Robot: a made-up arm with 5 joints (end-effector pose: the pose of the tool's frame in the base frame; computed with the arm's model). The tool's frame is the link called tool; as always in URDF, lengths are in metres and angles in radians.
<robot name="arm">
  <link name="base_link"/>
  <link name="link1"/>
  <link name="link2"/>
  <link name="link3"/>
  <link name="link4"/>
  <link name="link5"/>
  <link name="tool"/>
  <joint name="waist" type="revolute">
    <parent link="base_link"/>
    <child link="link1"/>
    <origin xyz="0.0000 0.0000 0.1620" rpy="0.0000 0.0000 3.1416"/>
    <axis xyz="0 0 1"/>
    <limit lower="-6.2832" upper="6.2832" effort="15" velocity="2.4"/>
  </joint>
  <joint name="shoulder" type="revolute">
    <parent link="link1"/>
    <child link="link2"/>
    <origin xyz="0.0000 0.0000 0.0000" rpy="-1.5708 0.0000 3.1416"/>
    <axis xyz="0 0 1"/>
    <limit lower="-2.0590" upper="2.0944" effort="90" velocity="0.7"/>
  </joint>
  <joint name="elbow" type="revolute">
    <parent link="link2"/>
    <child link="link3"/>
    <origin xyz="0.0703 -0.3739 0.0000" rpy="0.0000 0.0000 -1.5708"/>
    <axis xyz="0 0 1"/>
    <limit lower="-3.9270" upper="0.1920" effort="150" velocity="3"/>
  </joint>
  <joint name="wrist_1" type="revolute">
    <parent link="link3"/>
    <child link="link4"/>
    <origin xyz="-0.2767 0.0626 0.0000" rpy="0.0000 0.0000 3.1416"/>
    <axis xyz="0 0 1"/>
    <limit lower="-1.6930" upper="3.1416" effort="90" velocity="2.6"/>
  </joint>
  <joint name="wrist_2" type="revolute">
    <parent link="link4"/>
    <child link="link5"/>
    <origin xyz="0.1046 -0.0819 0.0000" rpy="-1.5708 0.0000 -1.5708"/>
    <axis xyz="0 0 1"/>
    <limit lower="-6.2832" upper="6.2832" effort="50" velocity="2.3"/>
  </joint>
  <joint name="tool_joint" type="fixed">
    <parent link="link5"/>
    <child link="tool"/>
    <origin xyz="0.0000 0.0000 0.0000" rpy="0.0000 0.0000 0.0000"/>
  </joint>
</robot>
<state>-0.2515 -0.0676 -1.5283 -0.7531 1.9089</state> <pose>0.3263 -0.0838 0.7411 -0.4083 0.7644 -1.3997</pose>
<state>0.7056 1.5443 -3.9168 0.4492 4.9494</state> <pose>0.4514 0.3846 0.4570 0.8143 1.3249 2.1200</pose>
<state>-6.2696 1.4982 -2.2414 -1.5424 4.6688</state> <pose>0.6366 0.0087 0.0880 0.6467 0.6847 1.4378</pose>
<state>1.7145 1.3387 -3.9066 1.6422 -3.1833</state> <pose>-0.0874 0.6042 0.4485 -1.8285 1.5174 0.8801</pose>
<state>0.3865 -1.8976 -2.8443 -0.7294 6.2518</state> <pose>-0.6215 -0.2529 -0.0936 2.7046 0.5735 -1.1696</pose>
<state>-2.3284 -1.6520 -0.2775 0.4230 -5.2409</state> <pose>0.0217 0.0230 0.4325 -0.2099 -1.8247 1.3783</pose>
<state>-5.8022 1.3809 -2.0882 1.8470 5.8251</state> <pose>0.4850 0.2531 -0.1242 2.3496 1.1922 -1.6882</pose>
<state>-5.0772 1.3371 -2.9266 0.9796 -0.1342</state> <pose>0.2792 0.7310 0.2091 -2.1439 -1.6988 -0.7403</pose>
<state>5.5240 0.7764 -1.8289 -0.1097 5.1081</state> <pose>0.5165 -0.4901 0.3304 2.0204 0.4263 0.7698</pose>
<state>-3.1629 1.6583 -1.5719 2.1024 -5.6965</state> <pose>-0.2720 0.0058 -0.2279 0.2888 0.9206 0.5215</pose>
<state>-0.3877 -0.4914 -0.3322 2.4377 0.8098</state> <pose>0.0213 -0.0087 0.3054 1.6402 -1.1191 -2.0275</pose>
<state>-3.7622 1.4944 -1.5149 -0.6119 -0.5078</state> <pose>-0.4672 0.3340 -0.1909 -0.1449 -2.5667 -0.4498</pose>
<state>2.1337 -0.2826 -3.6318 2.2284 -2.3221</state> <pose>0.0962 -0.1524 0.7885 -1.2225 1.5845 2.2363</pose>
